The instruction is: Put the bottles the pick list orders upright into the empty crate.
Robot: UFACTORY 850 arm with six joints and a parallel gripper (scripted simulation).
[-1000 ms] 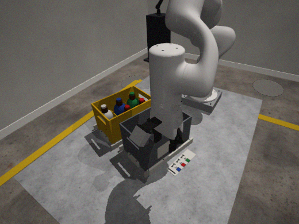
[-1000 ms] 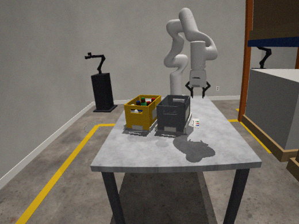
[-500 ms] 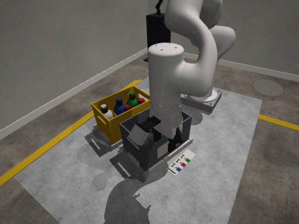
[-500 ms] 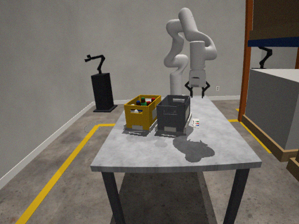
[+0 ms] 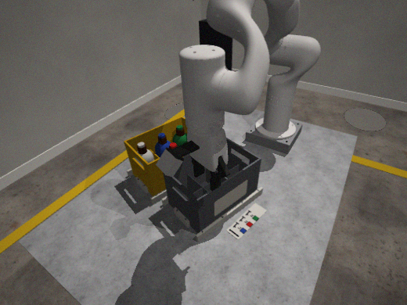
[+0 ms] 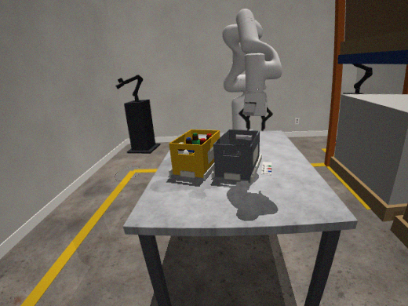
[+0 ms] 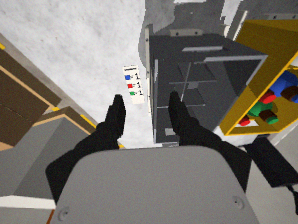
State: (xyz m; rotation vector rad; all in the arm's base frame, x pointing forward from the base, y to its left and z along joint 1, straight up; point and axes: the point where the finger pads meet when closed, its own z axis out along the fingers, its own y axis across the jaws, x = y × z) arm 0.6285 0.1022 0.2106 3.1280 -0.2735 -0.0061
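Now: the blue-label bottle 15 cm behind my hand, 36 cm to the right of it and 18 cm below it. Round my hand: pick list: 12 cm behind, 6 cm to the left, 26 cm below; then grey crate: 13 cm behind, 9 cm to the right, 18 cm below; then red bottle: 13 cm behind, 28 cm to the right, 18 cm below.
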